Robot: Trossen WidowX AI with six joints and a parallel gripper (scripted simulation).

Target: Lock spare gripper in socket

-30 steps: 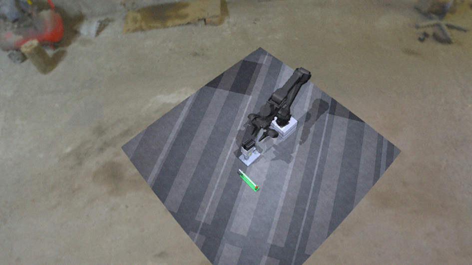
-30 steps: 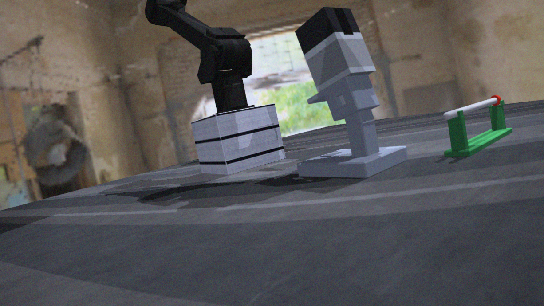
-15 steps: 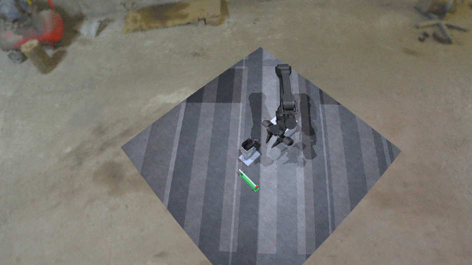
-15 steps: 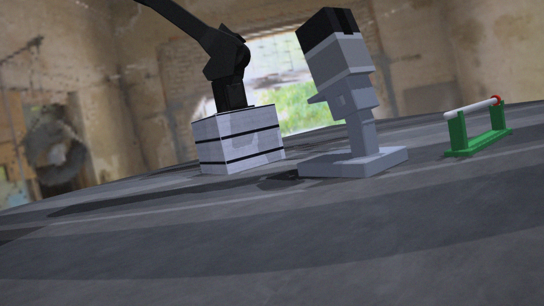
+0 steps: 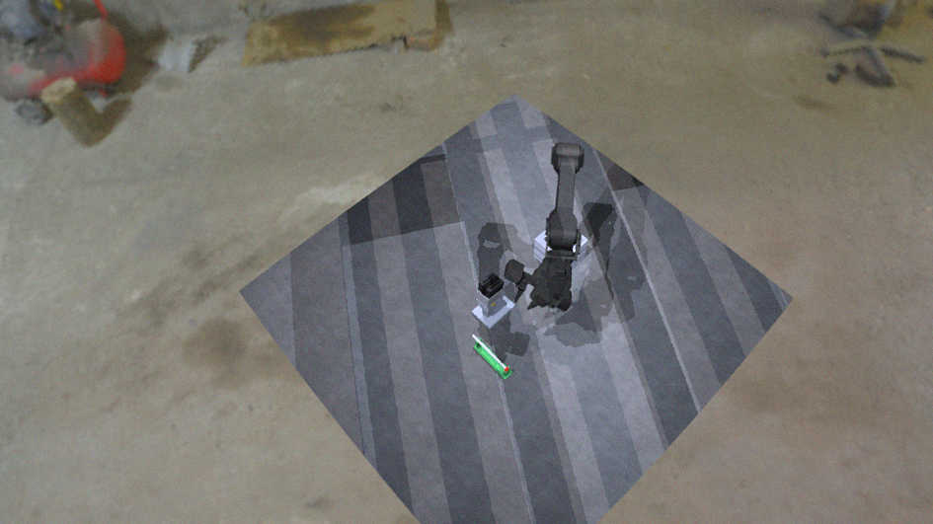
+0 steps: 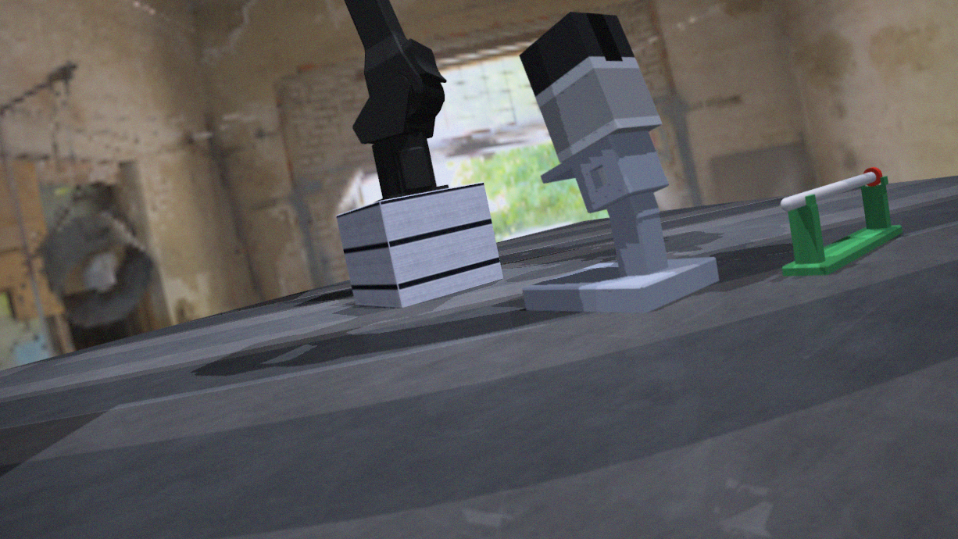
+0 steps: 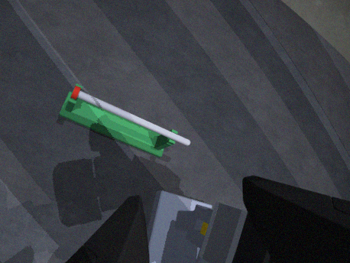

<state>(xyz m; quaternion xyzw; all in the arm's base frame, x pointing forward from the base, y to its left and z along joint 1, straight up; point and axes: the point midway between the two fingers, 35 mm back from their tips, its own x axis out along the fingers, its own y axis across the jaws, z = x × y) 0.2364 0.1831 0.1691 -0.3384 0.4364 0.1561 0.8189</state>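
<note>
Now: the cradle 10 cm ahead of my gripper tip, 1 cm to the left of it and 22 cm below it. Round my gripper tip: grey mount (2 cm ahead, 13 cm to the right, 19 cm below); then spare gripper (2 cm ahead, 13 cm to the right, 12 cm below).
</note>
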